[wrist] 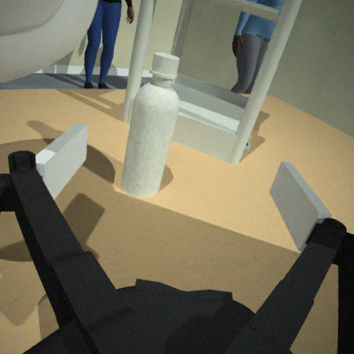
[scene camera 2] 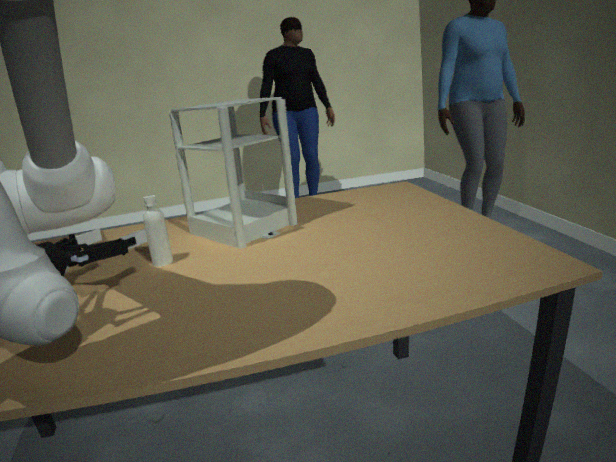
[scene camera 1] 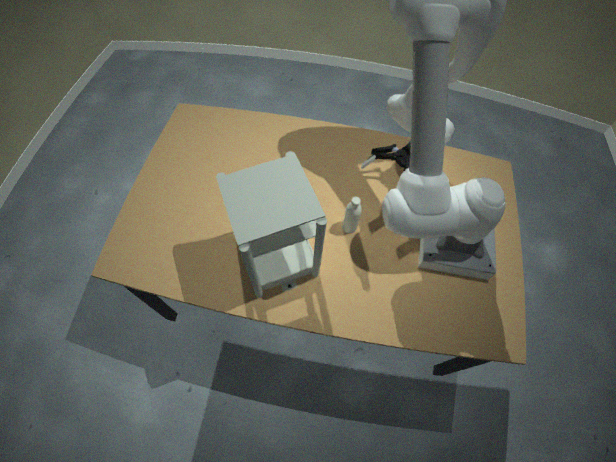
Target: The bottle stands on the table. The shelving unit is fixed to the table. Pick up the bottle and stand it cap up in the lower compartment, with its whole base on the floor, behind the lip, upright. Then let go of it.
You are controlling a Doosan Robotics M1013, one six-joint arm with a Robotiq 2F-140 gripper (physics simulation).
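Places are measured from the arm's base along level axes (x ahead, y left, z up), in metres.
Where they show: gripper, fingertip midpoint: (scene camera 2: 121, 234) (scene camera 1: 376, 180).
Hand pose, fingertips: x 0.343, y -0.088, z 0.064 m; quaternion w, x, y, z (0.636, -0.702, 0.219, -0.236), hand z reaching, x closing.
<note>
Things, the pixels of their top centre, and the offset from my fingertips. Level surfaces: height alone.
- white bottle at its top centre: (scene camera 2: 149, 196) (scene camera 1: 356, 200) dx +0.058, dy +0.130, dz +0.045 m
- shelving unit at its top centre: (scene camera 1: 268, 195) (scene camera 2: 225, 102) dx +0.285, dy +0.299, dz +0.238 m
- lower compartment whose floor at its surface level: dz -0.078 m
- wooden table at its surface level: dz -0.131 m
The white bottle (scene camera 1: 352, 216) (scene camera 2: 158, 239) (wrist: 151, 140) stands upright on the table, cap up, beside the shelving unit (scene camera 1: 272, 197) (scene camera 2: 232, 185) (wrist: 263, 85). The unit stands upright, with a top board, a middle shelf and a lower compartment whose floor (scene camera 1: 280, 265) lies behind a low lip (wrist: 205, 135). My gripper (scene camera 1: 372, 156) (scene camera 2: 112, 237) (wrist: 182, 159) is open and empty, low over the table and apart from the bottle. In the wrist view the bottle shows between the two finger pads, nearer the left one, and beyond them.
The wooden table (scene camera 1: 165, 165) (scene camera 2: 425, 260) (wrist: 200, 200) carries the arm's base (scene camera 1: 455, 265) at its right side in the first scene view. The arm's large white joint (scene camera 1: 425, 210) is near the bottle. Two people (scene camera 2: 292, 80) (scene camera 2: 477, 60) stand beyond the table.
</note>
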